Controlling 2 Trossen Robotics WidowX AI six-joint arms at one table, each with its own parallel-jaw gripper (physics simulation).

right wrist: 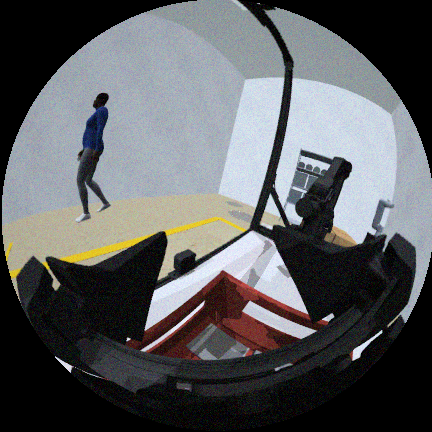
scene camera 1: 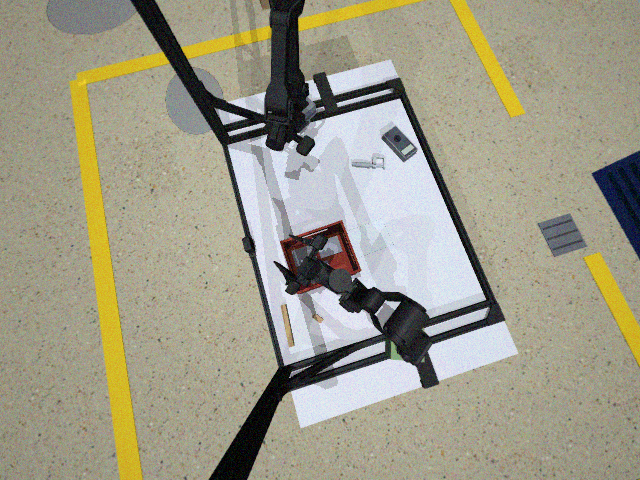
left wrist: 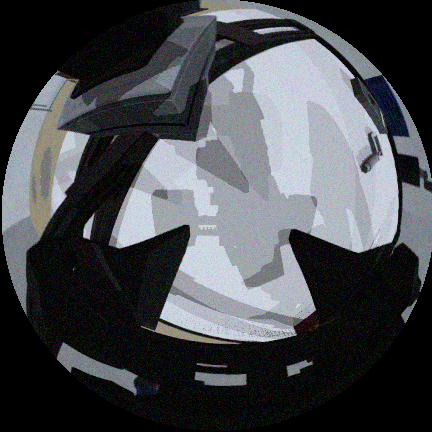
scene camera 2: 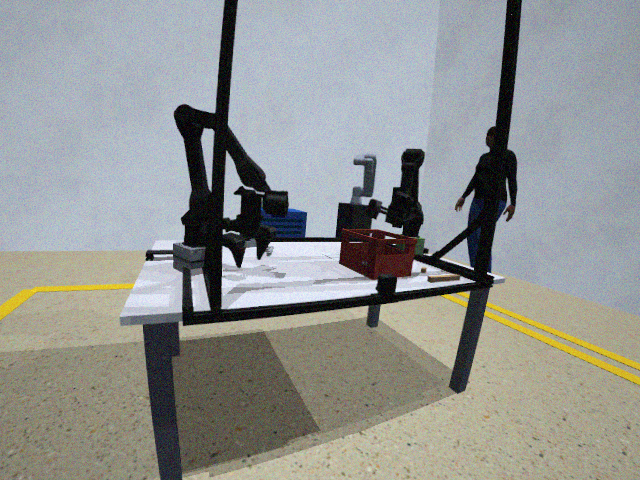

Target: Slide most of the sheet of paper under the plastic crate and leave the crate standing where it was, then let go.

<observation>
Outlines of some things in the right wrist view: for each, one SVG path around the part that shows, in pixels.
My right gripper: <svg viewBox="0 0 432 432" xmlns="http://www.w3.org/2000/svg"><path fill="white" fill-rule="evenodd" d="M415 247L397 232L388 240L382 251L386 234L380 234L353 246L342 246L278 224L272 225L272 240L301 296L312 324L330 313L334 316L322 328L284 346L257 354L225 359L175 358L125 345L127 337L142 342L151 298L166 250L165 231L158 231L93 265L82 265L46 256L48 267L60 283L56 291L52 287L53 278L45 265L32 255L17 273L16 284L20 304L45 346L54 356L72 366L70 373L104 399L131 413L163 424L198 430L237 430L276 423L319 406L349 387L383 355L405 324L401 315L366 345L360 357L351 360L349 353L382 330L408 303L415 276ZM176 382L191 384L191 391L176 388Z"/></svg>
A red plastic crate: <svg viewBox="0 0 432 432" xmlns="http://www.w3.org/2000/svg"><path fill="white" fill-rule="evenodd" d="M328 321L320 319L312 324L307 313L290 307L221 270L183 304L144 330L142 342L129 339L125 342L125 345L141 350L174 327L203 301L203 306L191 317L145 352L175 358L200 359L185 345L196 337L210 322L238 342L249 347L244 356L251 355L254 350L265 352L301 339L273 328L243 312L242 309L249 300L283 318L314 330L322 328L328 324Z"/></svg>
</observation>
